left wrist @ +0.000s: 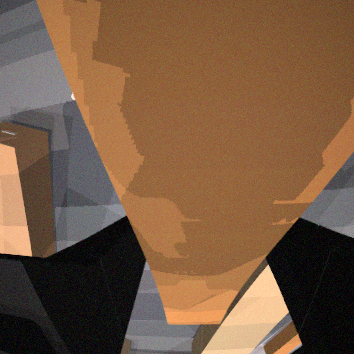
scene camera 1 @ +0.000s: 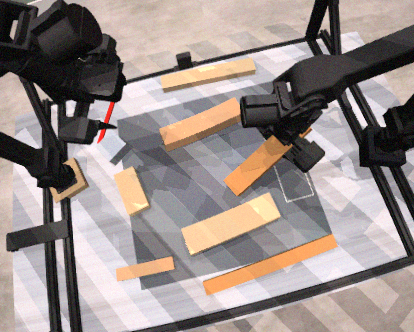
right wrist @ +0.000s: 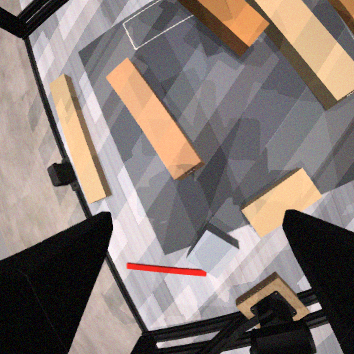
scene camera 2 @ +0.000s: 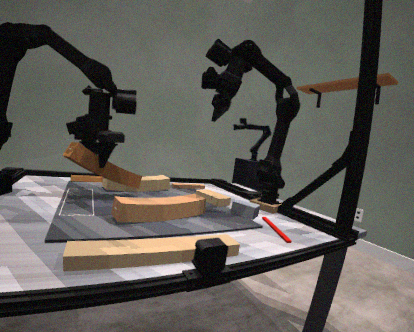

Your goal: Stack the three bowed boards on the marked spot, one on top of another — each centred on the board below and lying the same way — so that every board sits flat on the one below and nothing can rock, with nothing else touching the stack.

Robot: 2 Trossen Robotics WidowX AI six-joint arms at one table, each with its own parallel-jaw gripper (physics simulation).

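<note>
My left gripper is shut on an orange bowed board. It holds this board above the mat, tilted, with its left end higher in scene camera 2. A peach bowed board and a pale bowed board lie apart on the mat. The marked spot's white outline is partly hidden in scene camera 1. My right gripper is open and empty, high above the table.
Off the mat lie a long pale board, a long orange strip, a short peach strip and a red stick. A short pale block and a grey block lie near the mat's edge.
</note>
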